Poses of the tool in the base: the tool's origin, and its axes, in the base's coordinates. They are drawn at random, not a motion.
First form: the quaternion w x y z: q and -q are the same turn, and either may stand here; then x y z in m.
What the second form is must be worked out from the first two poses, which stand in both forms.
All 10 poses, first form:
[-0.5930 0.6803 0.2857 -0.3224 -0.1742 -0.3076 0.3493]
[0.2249 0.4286 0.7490 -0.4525 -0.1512 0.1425 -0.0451]
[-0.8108 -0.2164 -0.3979 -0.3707 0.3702 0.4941 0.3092]
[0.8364 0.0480 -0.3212 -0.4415 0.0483 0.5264 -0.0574]
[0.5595 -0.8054 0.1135 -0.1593 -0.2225 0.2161 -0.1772]
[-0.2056 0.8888 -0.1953 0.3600 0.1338 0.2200 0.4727]
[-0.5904 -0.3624 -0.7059 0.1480 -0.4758 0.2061 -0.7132]
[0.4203 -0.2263 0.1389 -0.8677 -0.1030 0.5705 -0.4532]
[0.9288 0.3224 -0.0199 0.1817 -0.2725 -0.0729 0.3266]
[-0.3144 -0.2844 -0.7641 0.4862 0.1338 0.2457 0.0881]
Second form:
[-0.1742 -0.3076 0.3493 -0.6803 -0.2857 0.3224 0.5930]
[-0.1512 0.1425 -0.0451 0.4286 0.7490 -0.4525 0.2249]
[0.3702 0.4941 0.3092 0.2164 0.3979 0.3707 0.8108]
[0.0483 0.5264 -0.0574 0.0480 -0.3212 -0.4415 0.8364]
[-0.2225 0.2161 -0.1772 -0.8054 0.1135 -0.1593 0.5595]
[0.1338 0.2200 0.4727 -0.8888 0.1953 -0.3600 0.2056]
[-0.4758 0.2061 -0.7132 0.3624 0.7059 -0.1480 0.5904]
[-0.1030 0.5705 -0.4532 -0.2263 0.1389 -0.8677 0.4203]
[-0.2725 -0.0729 0.3266 0.3224 -0.0199 0.1817 0.9288]
[0.1338 0.2457 0.0881 0.2844 0.7641 -0.4862 0.3144]

